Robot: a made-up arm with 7 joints.
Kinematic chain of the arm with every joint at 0, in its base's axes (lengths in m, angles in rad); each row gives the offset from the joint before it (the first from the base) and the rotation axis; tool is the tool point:
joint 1: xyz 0 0 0.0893 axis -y
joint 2: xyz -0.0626 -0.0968 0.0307 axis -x
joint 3: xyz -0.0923 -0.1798 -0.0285 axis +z
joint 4: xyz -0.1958 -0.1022 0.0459 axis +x
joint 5: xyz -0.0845 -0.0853 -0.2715 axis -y
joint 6: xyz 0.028 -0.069 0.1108 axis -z
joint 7: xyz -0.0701 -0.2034 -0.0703 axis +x
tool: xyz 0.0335 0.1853 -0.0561
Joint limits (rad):
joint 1: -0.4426..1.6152
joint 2: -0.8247..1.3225
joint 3: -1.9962..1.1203
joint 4: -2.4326..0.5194
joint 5: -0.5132..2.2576
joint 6: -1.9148..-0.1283
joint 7: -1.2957..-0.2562
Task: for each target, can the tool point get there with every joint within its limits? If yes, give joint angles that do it. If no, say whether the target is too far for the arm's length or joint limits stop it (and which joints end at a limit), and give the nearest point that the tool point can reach.
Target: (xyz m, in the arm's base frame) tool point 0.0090 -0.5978 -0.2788
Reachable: yes | joints 0.1892 -0.5965 0.3798 -0.7101 0.7367 -1.2566 -0.8991
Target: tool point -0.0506 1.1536 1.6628
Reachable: no: too far | nearest point -0.0660 0.2911 0.8877 | short by 1.160 m
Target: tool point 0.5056 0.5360 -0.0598
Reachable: no: joint limits stop it (at a limit: joint 1, joint 3, joint 4, joint 5, joint 7) | nearest point 0.3430 0.3394 -0.1040 | short by 0.259 m
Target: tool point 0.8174 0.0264 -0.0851
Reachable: no: joint limits stop it (at a limit: joint 1, joint 2, joint 4, joint 5, joint 7) | nearest point 0.7222 -0.0358 -0.0850 | short by 0.114 m
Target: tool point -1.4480 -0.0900 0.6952
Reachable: no: too far | nearest point -0.9169 -0.1171 0.4730 | short by 0.576 m
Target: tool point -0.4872 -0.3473 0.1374
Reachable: yes | joints 1.2012 0.5162 0.8049 -1.6316 1.7549 -1.2087 -0.9165
